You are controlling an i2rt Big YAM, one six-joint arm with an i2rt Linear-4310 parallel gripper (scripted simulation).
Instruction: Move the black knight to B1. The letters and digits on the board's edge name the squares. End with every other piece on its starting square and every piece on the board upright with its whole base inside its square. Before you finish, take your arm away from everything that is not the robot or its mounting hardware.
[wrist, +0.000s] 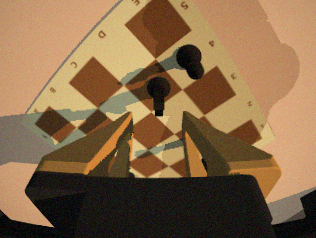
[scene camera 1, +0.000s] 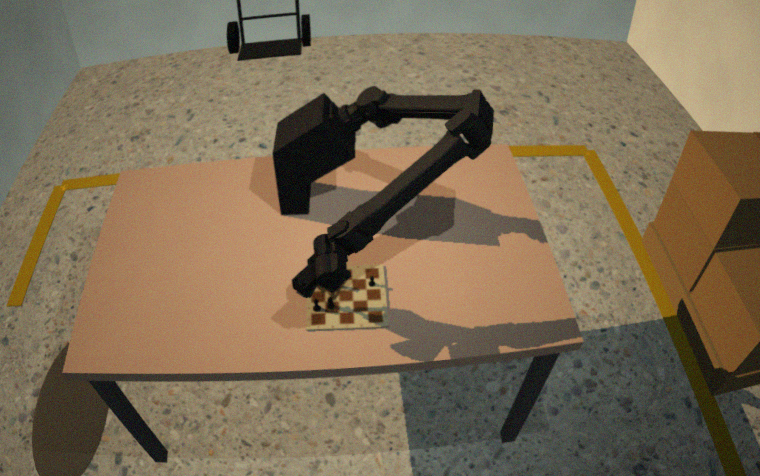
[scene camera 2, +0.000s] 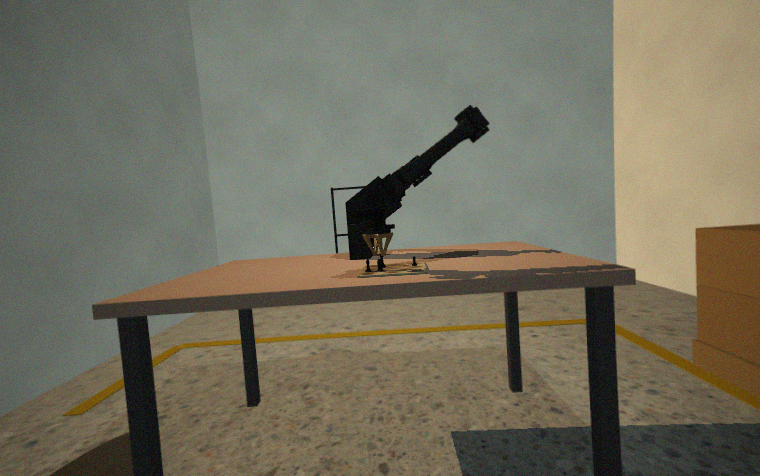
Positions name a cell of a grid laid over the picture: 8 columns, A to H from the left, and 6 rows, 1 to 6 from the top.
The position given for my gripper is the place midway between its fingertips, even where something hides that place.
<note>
I see my gripper (wrist: D4) and a small chessboard (scene camera 2: E4).
The small chessboard also shows in the wrist view (wrist: C2).
</note>
